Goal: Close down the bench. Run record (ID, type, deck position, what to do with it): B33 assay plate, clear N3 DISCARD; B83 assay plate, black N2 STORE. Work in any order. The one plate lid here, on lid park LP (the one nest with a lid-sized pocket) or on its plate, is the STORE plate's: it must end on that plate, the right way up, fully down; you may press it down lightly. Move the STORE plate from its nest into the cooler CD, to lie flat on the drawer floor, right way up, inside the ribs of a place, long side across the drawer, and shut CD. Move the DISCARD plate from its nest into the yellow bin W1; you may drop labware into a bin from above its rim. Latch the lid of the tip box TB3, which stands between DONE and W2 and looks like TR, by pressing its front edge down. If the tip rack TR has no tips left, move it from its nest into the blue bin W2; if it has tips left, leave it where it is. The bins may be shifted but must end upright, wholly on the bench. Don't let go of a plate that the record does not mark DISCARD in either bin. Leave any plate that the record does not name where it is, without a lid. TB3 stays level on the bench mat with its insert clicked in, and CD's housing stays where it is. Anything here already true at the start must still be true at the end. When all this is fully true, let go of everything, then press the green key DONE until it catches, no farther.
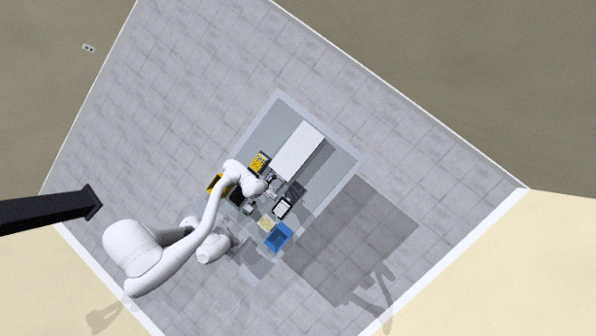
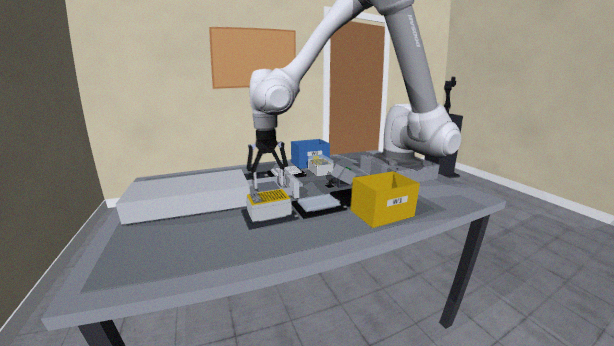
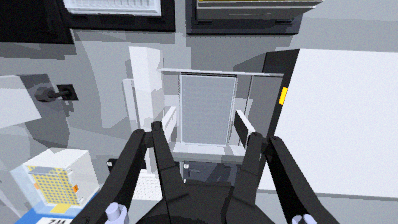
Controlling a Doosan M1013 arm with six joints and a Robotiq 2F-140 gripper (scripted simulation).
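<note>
The see-through plate lid lies 30 mm below my hand. The rest, counted from my hand: cooler CD 160 mm ahead, 30 mm to the left, 20 mm below; then drawer 40 mm ahead, 30 mm below, 10 mm to the left; then black plate 40 mm below.
</note>
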